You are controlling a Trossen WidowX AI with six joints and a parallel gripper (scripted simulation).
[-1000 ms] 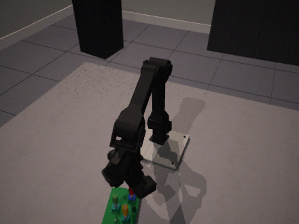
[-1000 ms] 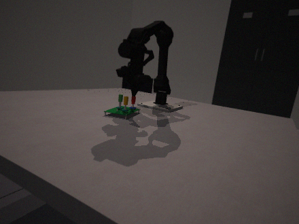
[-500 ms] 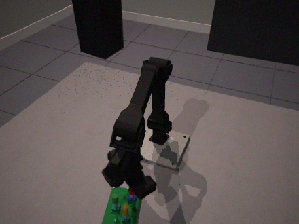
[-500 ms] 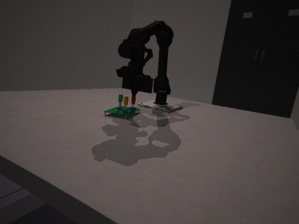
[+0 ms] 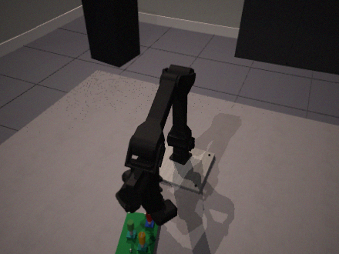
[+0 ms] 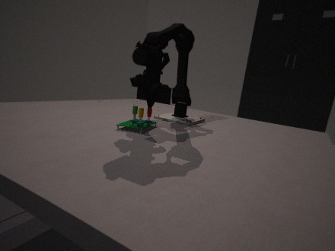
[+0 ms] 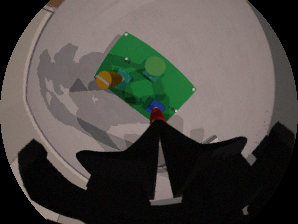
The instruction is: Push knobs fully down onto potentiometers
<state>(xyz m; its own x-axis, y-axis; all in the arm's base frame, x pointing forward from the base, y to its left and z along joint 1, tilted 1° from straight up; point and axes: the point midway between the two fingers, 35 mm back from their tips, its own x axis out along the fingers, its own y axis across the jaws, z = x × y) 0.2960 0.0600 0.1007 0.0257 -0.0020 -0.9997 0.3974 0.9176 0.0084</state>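
Now: the red knob 10 mm below my gripper tip. Also, from my gripper tip: orange knob 70 mm ahead, 20 mm to the left, 10 mm below.
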